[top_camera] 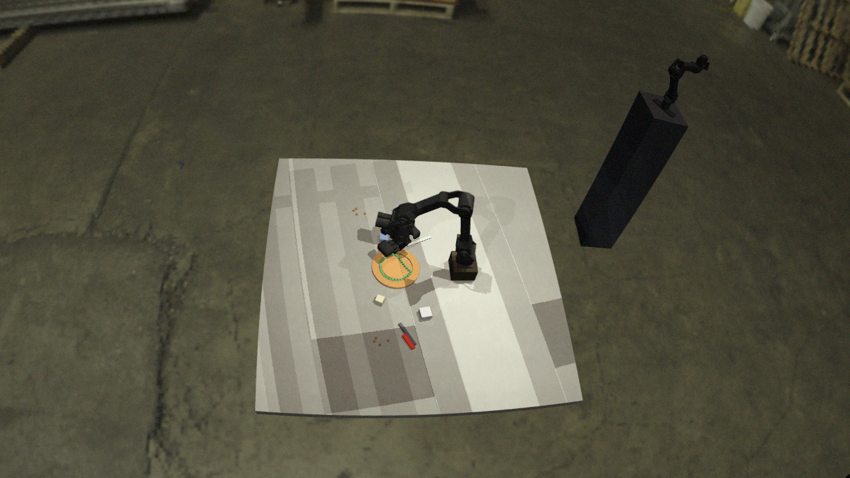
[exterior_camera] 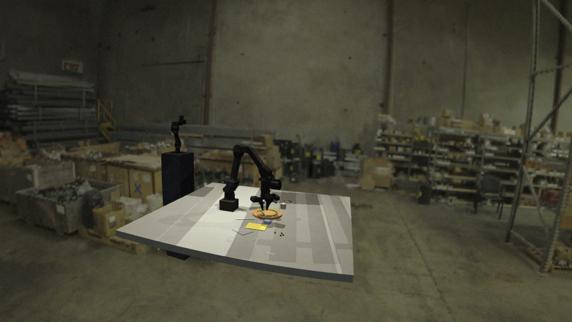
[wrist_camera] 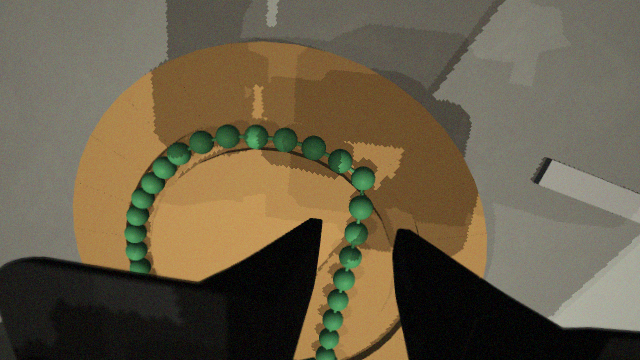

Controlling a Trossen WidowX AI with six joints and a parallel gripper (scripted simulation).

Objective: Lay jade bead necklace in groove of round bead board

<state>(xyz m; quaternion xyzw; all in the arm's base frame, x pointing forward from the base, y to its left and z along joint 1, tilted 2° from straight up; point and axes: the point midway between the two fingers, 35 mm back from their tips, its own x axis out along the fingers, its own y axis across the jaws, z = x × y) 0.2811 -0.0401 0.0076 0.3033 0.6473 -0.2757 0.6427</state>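
Now: the blue block 50 mm ahead of my gripper tip, 100 mm to the right of it and 40 mm below it. From my gripper tip the other things lie so: yellow pad: 10 mm ahead, 180 mm to the right, 40 mm below; white strip: 100 mm behind, 100 mm to the right, 40 mm below; cream cube: 60 mm ahead, 230 mm to the left, 30 mm below.
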